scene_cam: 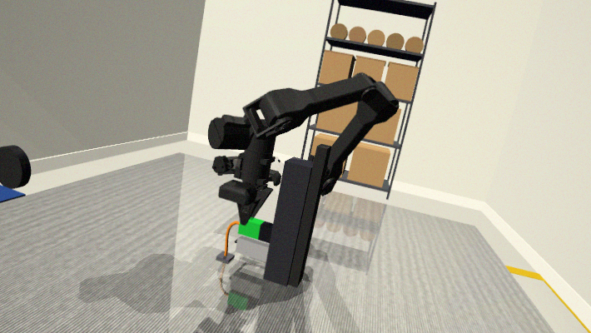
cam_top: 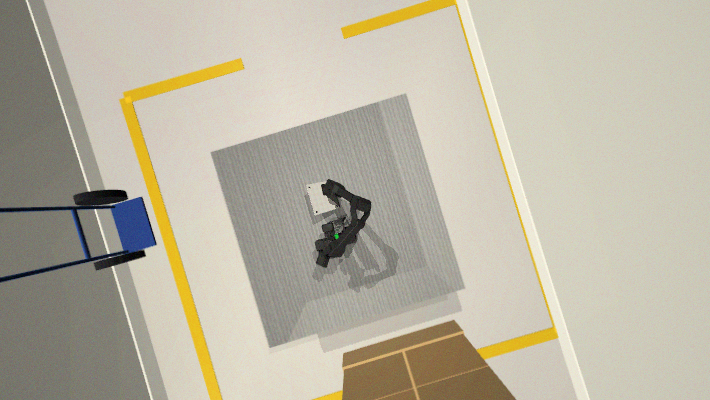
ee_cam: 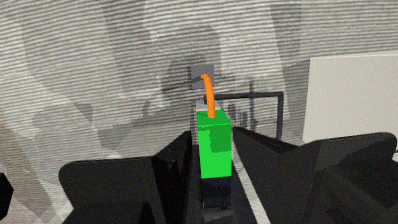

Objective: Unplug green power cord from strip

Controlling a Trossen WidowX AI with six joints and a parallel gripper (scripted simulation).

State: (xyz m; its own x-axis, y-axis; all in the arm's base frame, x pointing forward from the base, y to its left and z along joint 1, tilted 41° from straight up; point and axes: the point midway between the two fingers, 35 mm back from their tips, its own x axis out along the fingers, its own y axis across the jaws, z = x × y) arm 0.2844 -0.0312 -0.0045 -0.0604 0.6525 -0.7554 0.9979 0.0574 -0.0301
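The green plug lies 1 cm behind my gripper tip and 3 cm to the left of it. Round my gripper tip: small grey anchor 4 cm to the right, 10 cm below.
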